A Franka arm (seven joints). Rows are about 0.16 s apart.
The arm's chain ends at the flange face. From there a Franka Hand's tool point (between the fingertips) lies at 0.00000 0.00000 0.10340 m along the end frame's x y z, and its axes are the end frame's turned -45 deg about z.
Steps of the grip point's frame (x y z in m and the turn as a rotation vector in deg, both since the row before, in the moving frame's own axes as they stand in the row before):
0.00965, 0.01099, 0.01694, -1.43, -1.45, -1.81
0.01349, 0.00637, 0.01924, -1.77, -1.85, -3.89
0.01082, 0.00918, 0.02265, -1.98, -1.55, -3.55
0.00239, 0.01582, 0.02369, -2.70, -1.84, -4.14
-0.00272, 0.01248, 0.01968, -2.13, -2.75, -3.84
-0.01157, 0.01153, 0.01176, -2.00, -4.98, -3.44
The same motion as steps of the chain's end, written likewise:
0.01456, -0.00273, 0.01701, -2.04, -0.01, -1.81
0.01399, -0.00965, 0.01934, -2.56, -0.06, -3.89
0.01345, -0.00564, 0.02275, -2.50, 0.30, -3.55
0.01157, 0.00375, 0.02386, -3.21, 0.61, -4.14
0.00748, 0.00450, 0.01987, -3.45, -0.44, -3.84
0.00350, 0.00733, 0.01221, -4.94, -2.11, -3.44

